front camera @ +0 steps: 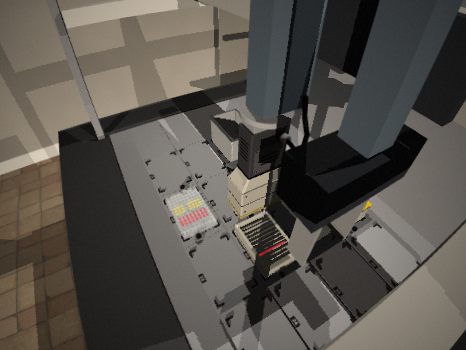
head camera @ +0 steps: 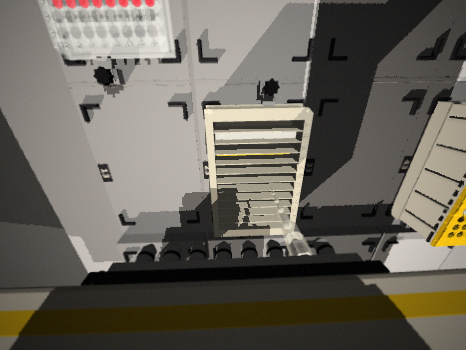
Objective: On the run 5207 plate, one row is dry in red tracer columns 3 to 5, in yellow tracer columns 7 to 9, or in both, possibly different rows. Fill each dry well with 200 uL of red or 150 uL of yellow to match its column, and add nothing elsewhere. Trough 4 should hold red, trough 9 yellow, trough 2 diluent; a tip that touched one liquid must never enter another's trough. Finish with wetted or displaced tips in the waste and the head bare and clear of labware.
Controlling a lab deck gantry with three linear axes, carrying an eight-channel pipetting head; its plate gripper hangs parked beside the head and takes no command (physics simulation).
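The plate [front camera: 192, 212] [head camera: 110, 32] shows yellow wells with a gap across them and a red block in the front view; the head view cuts it off. The trough rack [front camera: 239, 231] [head camera: 257, 114] has a pale strip [head camera: 255, 135] near its far end, a thin yellow strip [head camera: 257, 154] beyond it, and a red strip [front camera: 272, 248] in the front view. The pipetting head [front camera: 250, 192] carries one clear tip [head camera: 296, 242] that points over the trough rack; its depth is unclear. My plate gripper [front camera: 325, 250] hangs beside the head, open, its pale fingers apart.
A white open bin [front camera: 227, 146] stands behind the head. A yellow tip rack [head camera: 454, 220] stands at the right edge of the head view; its corner [front camera: 367, 205] shows behind the gripper in the front view. The gripper's black body [front camera: 345, 180] hides part of the deck.
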